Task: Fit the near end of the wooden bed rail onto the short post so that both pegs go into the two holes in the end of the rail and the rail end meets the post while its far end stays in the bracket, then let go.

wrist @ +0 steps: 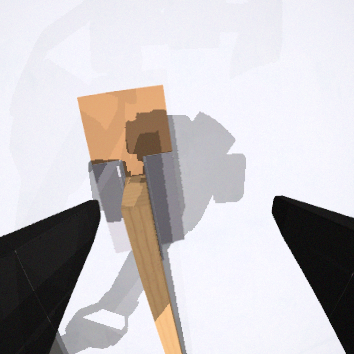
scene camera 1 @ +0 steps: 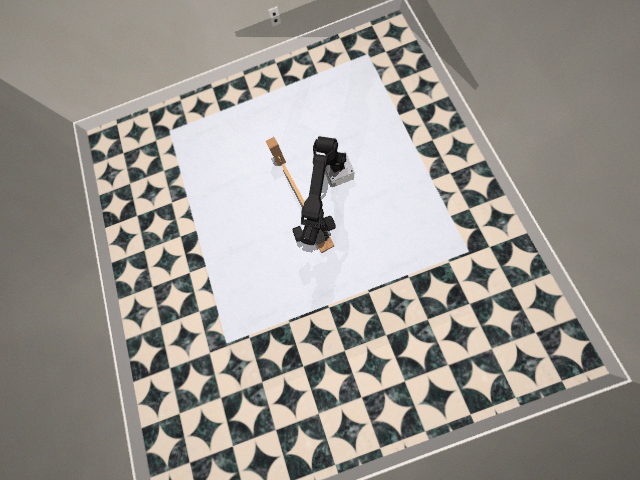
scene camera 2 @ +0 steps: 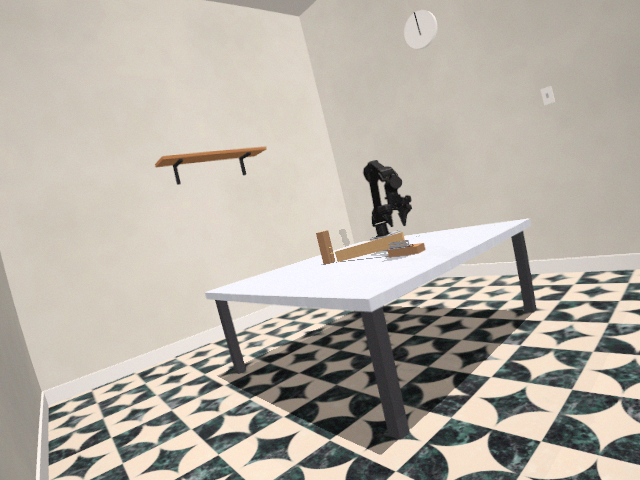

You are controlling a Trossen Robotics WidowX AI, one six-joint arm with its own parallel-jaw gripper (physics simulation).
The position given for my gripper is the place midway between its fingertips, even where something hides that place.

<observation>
My gripper [wrist: 187, 206] is open and holds nothing. Also in view: a wooden bed rail [scene camera 2: 381, 244].
The wooden bed rail shows as well in the wrist view [wrist: 136, 211].
</observation>
